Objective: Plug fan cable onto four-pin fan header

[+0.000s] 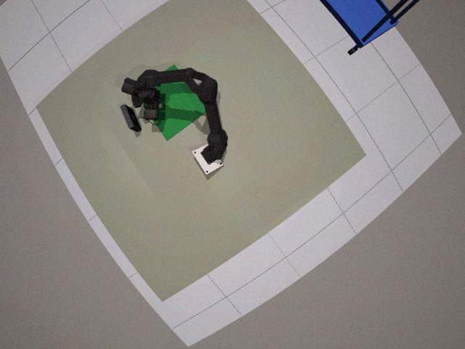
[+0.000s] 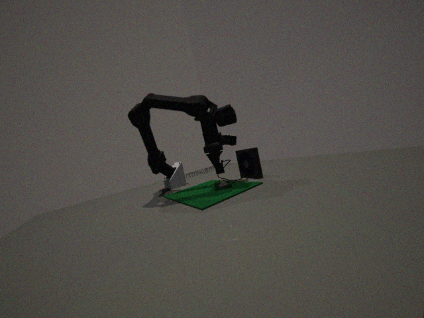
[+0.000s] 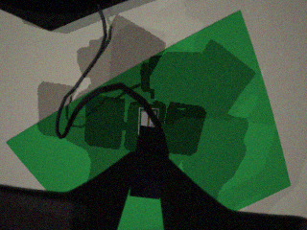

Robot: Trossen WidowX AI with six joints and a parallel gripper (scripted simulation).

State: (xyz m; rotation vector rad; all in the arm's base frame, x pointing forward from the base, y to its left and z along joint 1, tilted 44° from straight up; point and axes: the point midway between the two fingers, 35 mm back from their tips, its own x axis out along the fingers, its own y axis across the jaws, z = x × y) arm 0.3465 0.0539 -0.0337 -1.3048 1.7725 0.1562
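The white four-pin header lies 6 cm below my gripper tip and 1 cm to the left of it. Round my gripper tip: black fan (13 cm to the left, 2 cm ahead, 1 cm below); then black plug (1 cm above); then green board (8 cm below, 5 cm to the right, 1 cm behind).
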